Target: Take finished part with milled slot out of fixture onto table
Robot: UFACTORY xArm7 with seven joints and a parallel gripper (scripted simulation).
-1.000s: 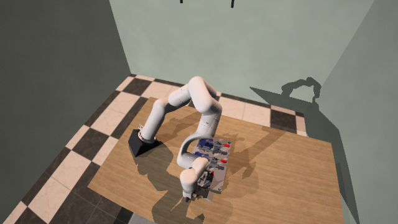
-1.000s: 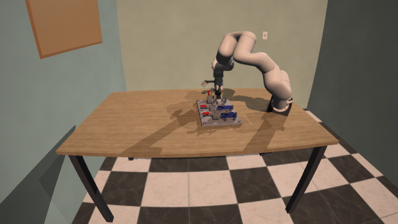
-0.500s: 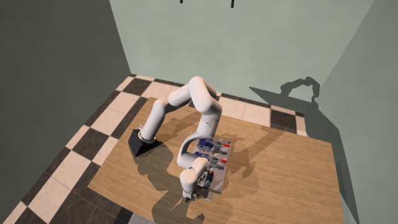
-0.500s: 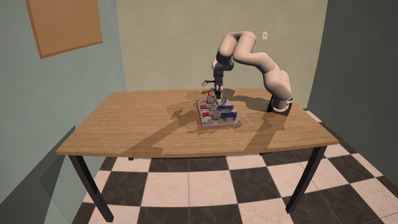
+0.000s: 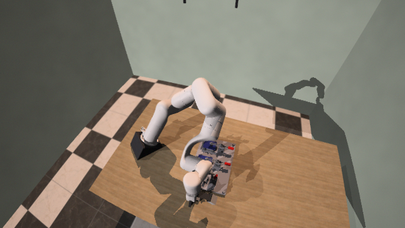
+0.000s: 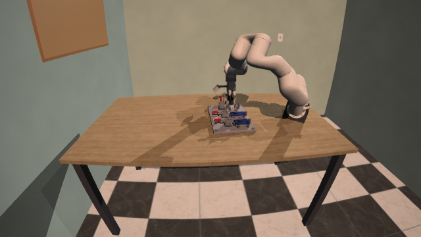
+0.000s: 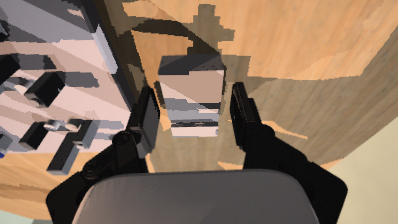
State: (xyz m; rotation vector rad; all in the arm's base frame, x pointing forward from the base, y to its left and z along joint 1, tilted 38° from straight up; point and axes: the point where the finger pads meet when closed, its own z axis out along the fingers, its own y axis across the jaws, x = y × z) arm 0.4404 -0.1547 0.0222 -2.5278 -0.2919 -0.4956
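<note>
Right now my hand is 10 mm past the grey finished part and 10 mm above it. Round my hand: blue blank 70 mm behind, 210 mm to the left; then grey fixture plate 20 mm behind, 230 mm to the left, 10 mm below.
</note>
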